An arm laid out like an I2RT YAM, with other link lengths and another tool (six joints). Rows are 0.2 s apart.
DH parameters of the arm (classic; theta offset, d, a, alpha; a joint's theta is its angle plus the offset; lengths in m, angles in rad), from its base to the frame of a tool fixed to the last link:
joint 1: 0 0.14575 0.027 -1.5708
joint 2: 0 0 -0.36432 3.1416
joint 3: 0.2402 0 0.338 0
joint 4: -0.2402 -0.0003 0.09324 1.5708
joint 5: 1.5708 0.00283 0 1.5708
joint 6: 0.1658 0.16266 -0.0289 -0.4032
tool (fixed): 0 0.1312 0 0
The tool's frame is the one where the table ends.
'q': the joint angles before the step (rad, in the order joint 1, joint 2, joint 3, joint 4, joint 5, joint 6). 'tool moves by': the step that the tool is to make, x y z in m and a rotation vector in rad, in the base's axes. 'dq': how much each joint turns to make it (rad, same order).
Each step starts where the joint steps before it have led.
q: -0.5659, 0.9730, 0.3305, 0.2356, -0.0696, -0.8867
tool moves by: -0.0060, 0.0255, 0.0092, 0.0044, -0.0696, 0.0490
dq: -0.0001, -0.1252, -0.0685, 0.0017, -0.0608, 0.0201
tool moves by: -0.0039, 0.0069, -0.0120, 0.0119, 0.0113, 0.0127
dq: 0.0001, -0.0061, -0.0230, 0.0009, -0.0132, -0.0007
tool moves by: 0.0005, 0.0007, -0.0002, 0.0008, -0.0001, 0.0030
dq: 0.0001, 0.0014, 0.0000, 0.0010, -0.0030, -0.0004
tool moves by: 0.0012, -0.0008, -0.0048, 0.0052, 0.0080, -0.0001
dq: -0.0001, 0.0218, -0.0001, 0.0124, -0.0001, 0.0001
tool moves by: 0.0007, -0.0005, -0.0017, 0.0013, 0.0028, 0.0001
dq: 0.0000, 0.0096, 0.0002, 0.0063, 0.0000, -0.0004
